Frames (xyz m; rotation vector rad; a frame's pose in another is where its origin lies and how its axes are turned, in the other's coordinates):
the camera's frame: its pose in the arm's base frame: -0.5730 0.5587 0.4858 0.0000 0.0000 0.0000
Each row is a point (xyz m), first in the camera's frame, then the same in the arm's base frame.
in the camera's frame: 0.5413 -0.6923 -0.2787
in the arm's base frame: -0.0317 -0.1336 0.2071
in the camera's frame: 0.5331 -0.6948 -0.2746
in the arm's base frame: -0.0399 -0.1361 0.2112
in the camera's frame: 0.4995 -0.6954 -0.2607
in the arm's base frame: -0.0735 -0.1367 0.2251
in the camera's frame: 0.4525 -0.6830 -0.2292
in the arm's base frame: -0.1205 -0.1243 0.2566
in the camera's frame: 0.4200 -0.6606 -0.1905
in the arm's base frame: -0.1530 -0.1019 0.2953
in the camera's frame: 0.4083 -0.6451 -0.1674
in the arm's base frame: -0.1647 -0.0864 0.3184
